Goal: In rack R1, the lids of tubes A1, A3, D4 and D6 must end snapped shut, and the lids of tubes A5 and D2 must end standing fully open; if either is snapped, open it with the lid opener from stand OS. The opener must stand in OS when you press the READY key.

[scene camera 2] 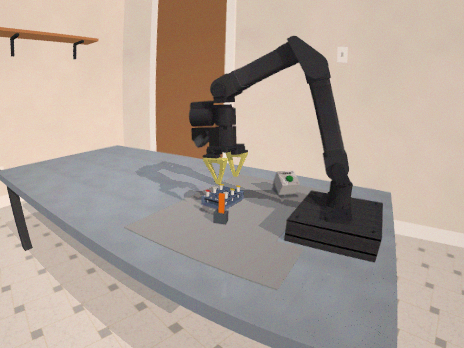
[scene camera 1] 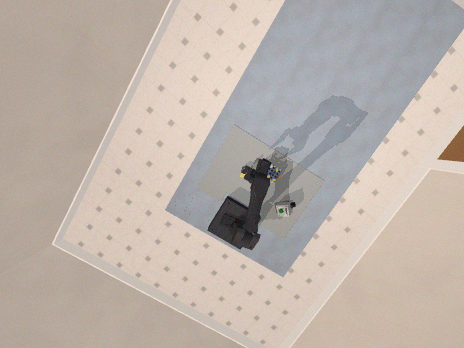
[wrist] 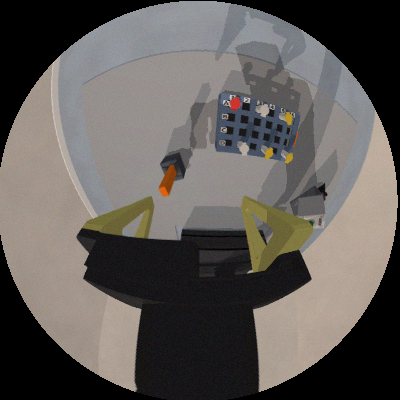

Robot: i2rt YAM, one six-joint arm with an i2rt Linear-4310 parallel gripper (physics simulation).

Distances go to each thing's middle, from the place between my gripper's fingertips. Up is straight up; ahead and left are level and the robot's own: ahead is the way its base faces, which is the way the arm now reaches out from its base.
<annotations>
The grey box with green button (wrist: 309,205) is 280 mm to the right of my hand, 120 mm behind it and 70 mm below it.
</annotations>
